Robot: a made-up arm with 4 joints. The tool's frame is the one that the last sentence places. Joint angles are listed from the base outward.
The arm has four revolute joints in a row. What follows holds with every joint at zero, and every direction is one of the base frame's.
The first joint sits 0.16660 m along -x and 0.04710 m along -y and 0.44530 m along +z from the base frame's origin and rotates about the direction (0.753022, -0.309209, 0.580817).
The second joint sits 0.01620 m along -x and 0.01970 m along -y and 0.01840 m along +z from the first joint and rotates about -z.
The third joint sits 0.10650 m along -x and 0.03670 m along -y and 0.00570 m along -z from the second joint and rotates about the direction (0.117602, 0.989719, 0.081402).
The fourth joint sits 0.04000 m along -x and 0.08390 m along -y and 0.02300 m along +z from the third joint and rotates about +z.
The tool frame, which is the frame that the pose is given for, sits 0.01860 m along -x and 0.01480 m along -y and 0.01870 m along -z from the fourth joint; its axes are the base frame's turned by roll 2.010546, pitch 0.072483 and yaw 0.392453 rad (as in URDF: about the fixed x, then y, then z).
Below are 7 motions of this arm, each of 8 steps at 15 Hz.
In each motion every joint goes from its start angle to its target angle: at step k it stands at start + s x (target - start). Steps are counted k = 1, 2, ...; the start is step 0. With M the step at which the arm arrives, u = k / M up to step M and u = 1 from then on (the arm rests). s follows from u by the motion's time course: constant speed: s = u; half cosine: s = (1 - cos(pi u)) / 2; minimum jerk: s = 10 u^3 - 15 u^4 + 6 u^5.
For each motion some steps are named. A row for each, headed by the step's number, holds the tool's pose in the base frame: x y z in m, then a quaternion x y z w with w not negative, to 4 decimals.
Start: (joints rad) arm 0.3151 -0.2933 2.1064 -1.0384
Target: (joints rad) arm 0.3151 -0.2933 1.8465 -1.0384
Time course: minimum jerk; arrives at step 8
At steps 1, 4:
1: -0.1948 -0.2232 0.4465 0.2919 0.4975 -0.5998 0.5545
4: -0.1999 -0.2263 0.4497 0.3462 0.4741 -0.5807 0.5640

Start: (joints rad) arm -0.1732 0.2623 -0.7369 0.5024
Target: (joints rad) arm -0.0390 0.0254 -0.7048 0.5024
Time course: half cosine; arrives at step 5
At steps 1, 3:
1: -0.3768 -0.1471 0.4581 0.6053 0.1003 0.2936 0.7331
3: -0.3591 -0.1806 0.4491 0.6196 0.1448 0.3581 0.6833

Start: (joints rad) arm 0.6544 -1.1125 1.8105 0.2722
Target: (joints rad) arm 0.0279 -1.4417 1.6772 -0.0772
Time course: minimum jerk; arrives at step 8
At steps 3, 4, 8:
3: -0.0394 -0.1897 0.4484 0.1416 0.8975 -0.1476 0.3908
4: -0.0439 -0.1907 0.4638 0.1395 0.8752 -0.1890 0.4228
8: -0.0509 -0.1852 0.4937 0.1182 0.8245 -0.2730 0.4813

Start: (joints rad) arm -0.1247 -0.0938 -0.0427 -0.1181
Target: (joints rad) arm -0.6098 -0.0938 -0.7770 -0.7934
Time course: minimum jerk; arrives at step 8
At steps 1, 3, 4, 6, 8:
1: -0.3483 -0.1983 0.4828 0.8039 0.1360 0.0408 0.5776
3: -0.3601 -0.1773 0.4931 0.7757 -0.0074 0.0376 0.6300
4: -0.3668 -0.1587 0.4999 0.7389 -0.1280 0.0467 0.6599
6: -0.3707 -0.1271 0.5084 0.6553 -0.3214 0.0910 0.6775
8: -0.3702 -0.1193 0.5102 0.6313 -0.3663 0.1084 0.6750

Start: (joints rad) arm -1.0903 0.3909 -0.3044 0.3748
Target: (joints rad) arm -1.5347 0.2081 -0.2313 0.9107
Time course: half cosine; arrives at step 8
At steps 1, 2, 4, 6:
1: -0.3642 0.0516 0.5253 0.4722 0.0251 -0.2153 0.8544
2: -0.3601 0.0565 0.5289 0.4646 0.0584 -0.2293 0.8533
4: -0.3442 0.0730 0.5388 0.4424 0.1640 -0.2786 0.8365
6: -0.3251 0.0896 0.5456 0.4257 0.2626 -0.3315 0.7999

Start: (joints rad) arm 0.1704 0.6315 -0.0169 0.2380
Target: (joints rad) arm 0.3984 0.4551 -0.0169 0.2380
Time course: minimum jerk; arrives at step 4
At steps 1, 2, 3, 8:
1: -0.3891 -0.1142 0.4401 0.8755 0.0551 0.0361 0.4786
2: -0.3805 -0.1389 0.4262 0.8845 0.0971 0.0846 0.4485
3: -0.3684 -0.1614 0.4103 0.8885 0.1370 0.1345 0.4168
8: -0.3648 -0.1668 0.4059 0.8888 0.1470 0.1477 0.4083

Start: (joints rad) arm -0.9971 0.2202 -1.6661 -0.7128
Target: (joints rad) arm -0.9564 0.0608 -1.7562 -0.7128
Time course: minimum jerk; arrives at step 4
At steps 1, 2, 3, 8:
1: -0.3605 -0.0453 0.5009 0.2437 -0.4303 0.4452 0.7465
2: -0.3580 -0.0582 0.5059 0.2698 -0.4196 0.4678 0.7296
3: -0.3545 -0.0711 0.5102 0.2955 -0.4093 0.4900 0.7107
8: -0.3534 -0.0745 0.5112 0.3021 -0.4066 0.4957 0.7055

